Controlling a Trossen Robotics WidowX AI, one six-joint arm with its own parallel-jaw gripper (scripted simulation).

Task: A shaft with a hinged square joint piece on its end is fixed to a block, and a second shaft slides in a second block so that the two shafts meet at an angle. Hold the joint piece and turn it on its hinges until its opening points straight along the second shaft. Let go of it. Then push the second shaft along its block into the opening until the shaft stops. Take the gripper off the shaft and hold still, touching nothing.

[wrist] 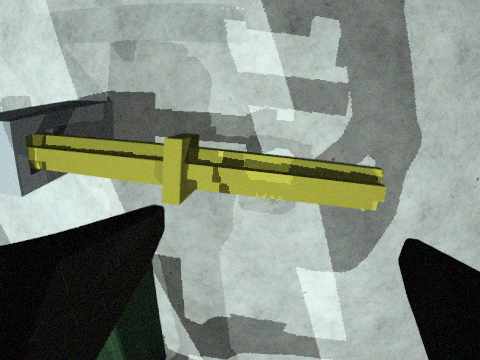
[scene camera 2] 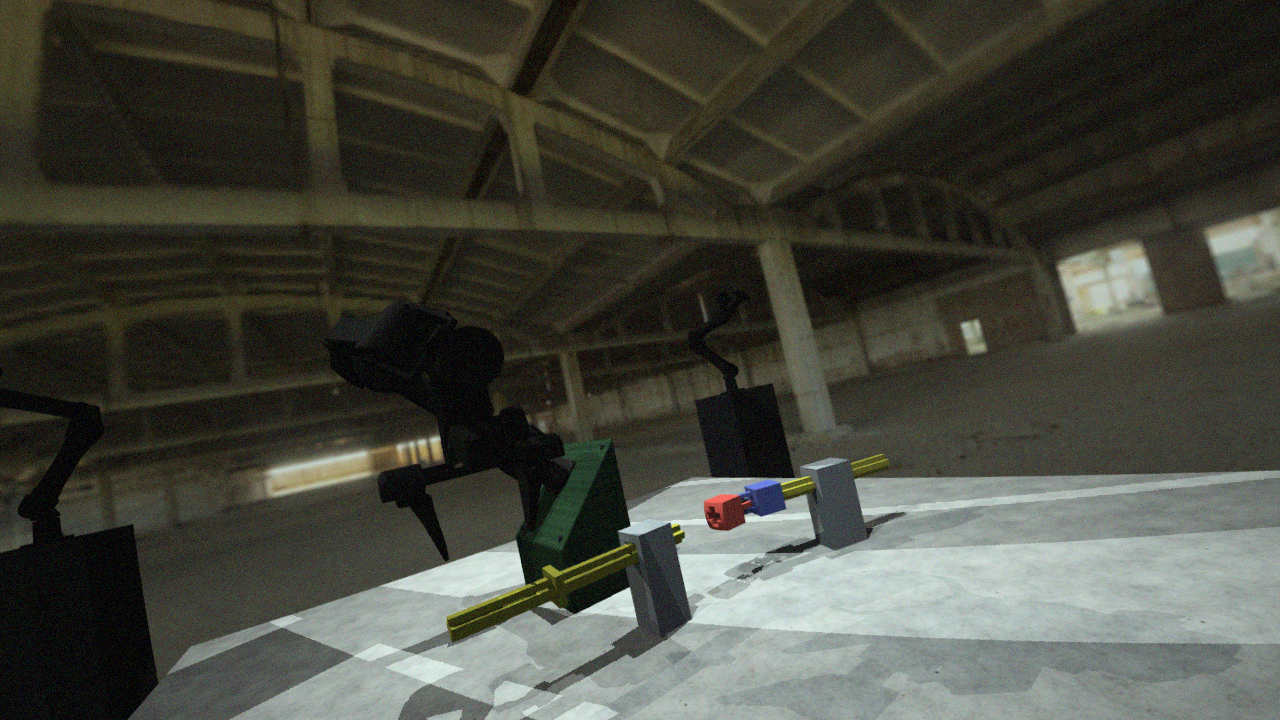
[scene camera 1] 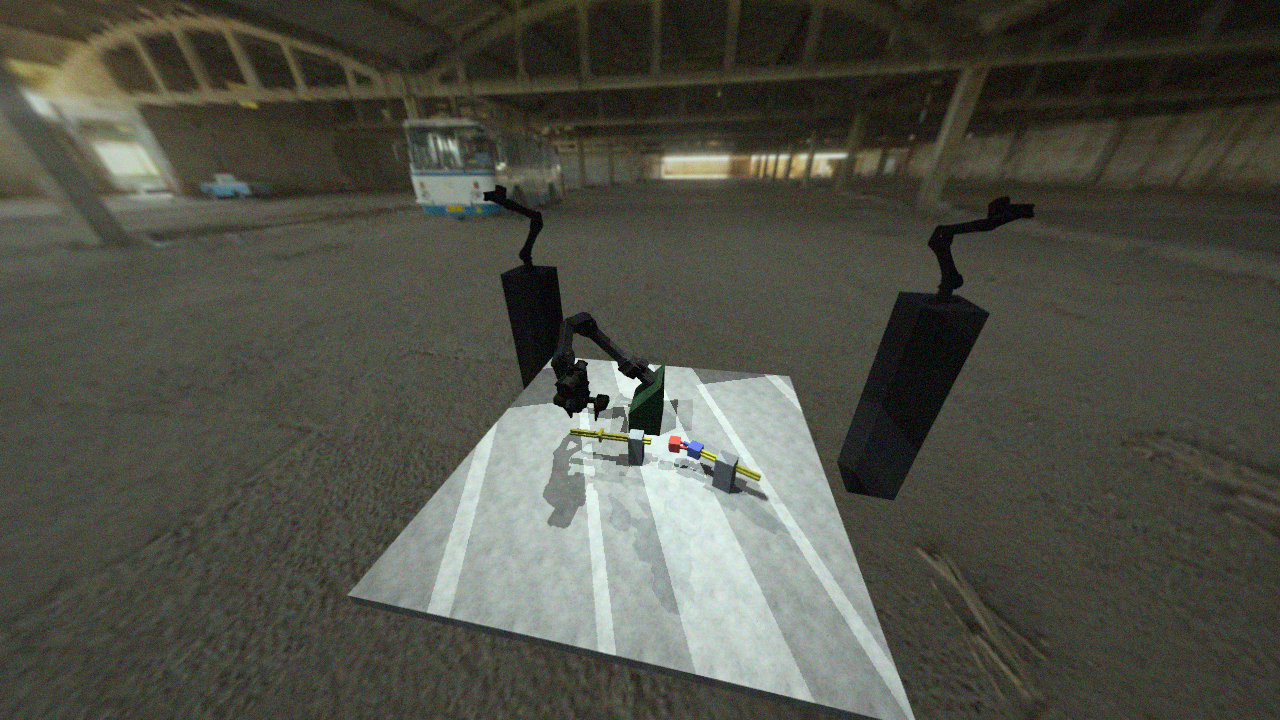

Labels:
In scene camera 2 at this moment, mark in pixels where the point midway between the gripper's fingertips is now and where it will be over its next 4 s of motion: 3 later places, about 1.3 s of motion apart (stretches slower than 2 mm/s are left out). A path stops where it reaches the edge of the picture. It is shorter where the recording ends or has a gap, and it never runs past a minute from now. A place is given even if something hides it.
My gripper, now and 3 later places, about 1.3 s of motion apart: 491, 545; 495, 598; 503, 638; 536, 627

